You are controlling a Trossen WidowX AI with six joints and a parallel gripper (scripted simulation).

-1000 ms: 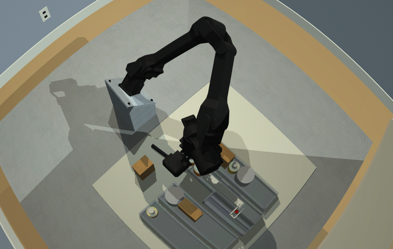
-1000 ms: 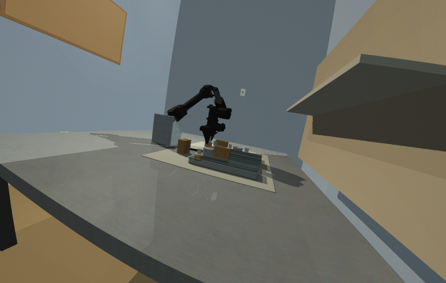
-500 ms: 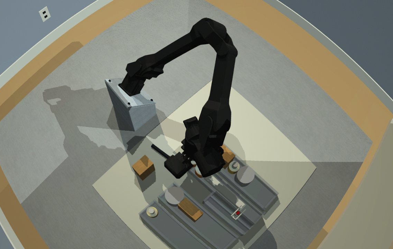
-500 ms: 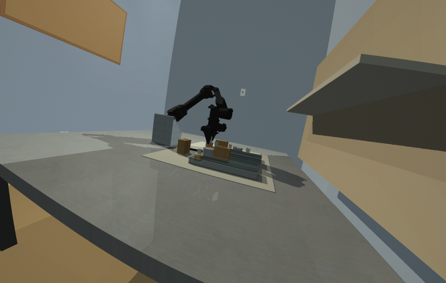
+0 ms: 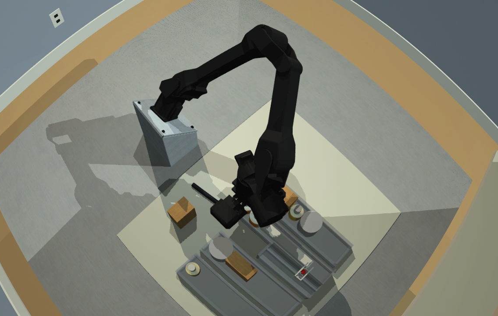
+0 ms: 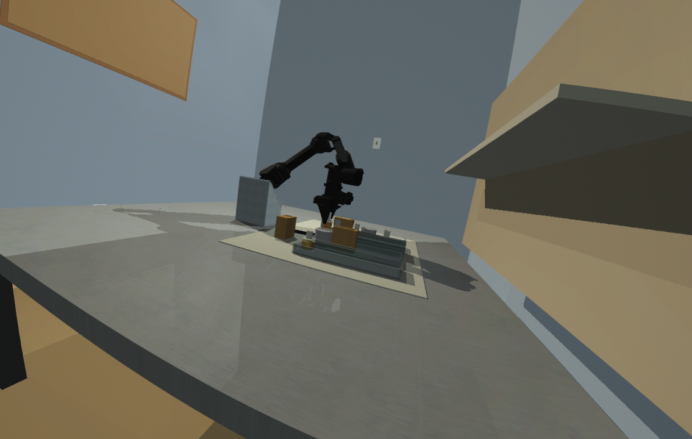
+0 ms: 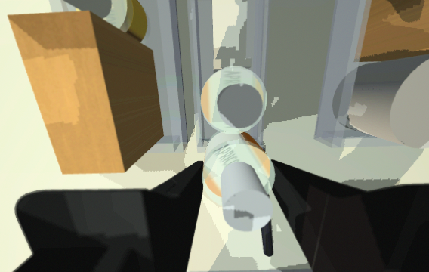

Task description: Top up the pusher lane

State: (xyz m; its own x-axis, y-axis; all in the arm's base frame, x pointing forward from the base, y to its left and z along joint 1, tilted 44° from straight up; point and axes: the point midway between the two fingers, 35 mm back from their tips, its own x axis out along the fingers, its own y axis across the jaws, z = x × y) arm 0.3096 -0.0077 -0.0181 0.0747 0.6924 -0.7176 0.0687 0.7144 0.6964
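The black rod lies 80 mm behind my gripper tip, 50 mm below it and 40 mm to the right of it. The rest, counted from my gripper tip: sprung lane 180 mm ahead, 30 mm to the right, 30 mm below; red-marked part 230 mm ahead, 50 mm to the right, 20 mm above.
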